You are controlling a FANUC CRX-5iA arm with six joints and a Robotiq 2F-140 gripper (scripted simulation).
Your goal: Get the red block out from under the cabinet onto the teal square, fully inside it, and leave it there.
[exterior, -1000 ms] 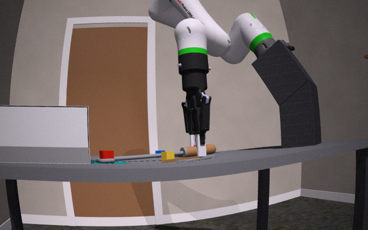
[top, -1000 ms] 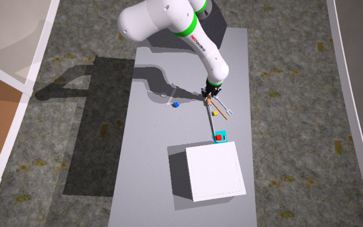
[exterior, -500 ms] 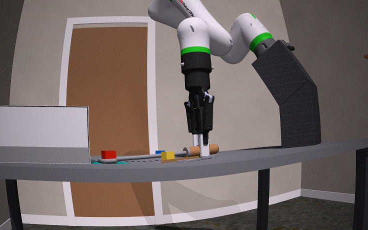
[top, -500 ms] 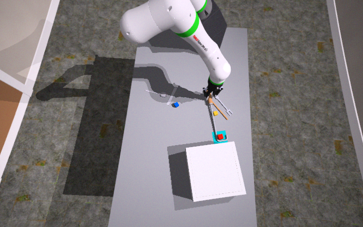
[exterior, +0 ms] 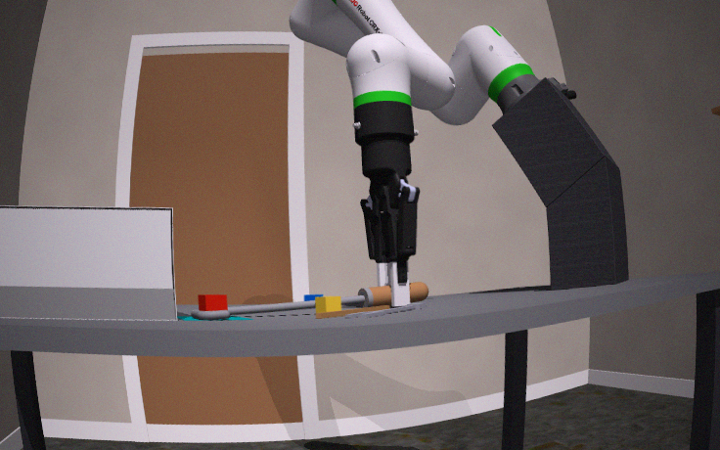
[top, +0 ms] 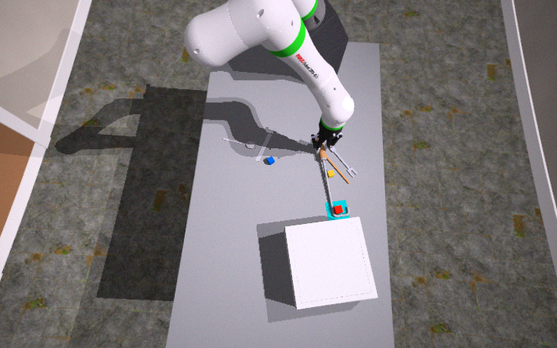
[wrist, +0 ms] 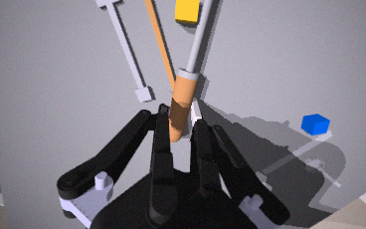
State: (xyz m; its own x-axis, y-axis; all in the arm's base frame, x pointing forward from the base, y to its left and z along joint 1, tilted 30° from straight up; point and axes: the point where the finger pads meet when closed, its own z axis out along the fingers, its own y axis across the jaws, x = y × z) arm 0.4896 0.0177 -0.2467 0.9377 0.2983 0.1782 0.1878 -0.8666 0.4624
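Now: the orange stick 8 cm ahead of my hand, 7 cm to the left of it and 3 cm below it. Round my hand: long grey hook tool 12 cm ahead, 6 cm to the left, 2 cm below; then yellow block 11 cm ahead, 4 cm to the left, 3 cm below; then grey fork tool 10 cm to the left, 4 cm ahead, 3 cm below.
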